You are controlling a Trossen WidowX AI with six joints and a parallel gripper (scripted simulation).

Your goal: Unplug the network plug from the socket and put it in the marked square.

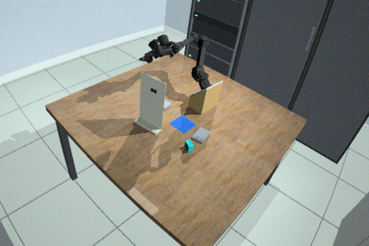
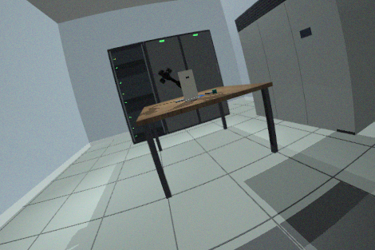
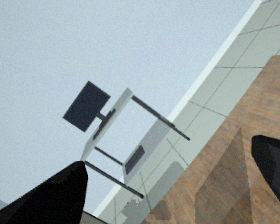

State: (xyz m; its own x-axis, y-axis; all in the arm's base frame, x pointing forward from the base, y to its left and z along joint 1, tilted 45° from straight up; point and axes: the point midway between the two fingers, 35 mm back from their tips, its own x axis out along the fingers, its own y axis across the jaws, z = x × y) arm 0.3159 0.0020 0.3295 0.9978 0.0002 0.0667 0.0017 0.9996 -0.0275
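Now: the network plug 21 cm to the left of my gripper tip, 8 cm below it and 6 cm ahead of it. From my gripper tip the other things lie so: teal cube: 50 cm to the left, 31 cm below, 1 cm ahead; then blue marked square: 33 cm below, 32 cm to the left, 10 cm behind; then white panel: 22 cm to the left, 18 cm below, 8 cm ahead.
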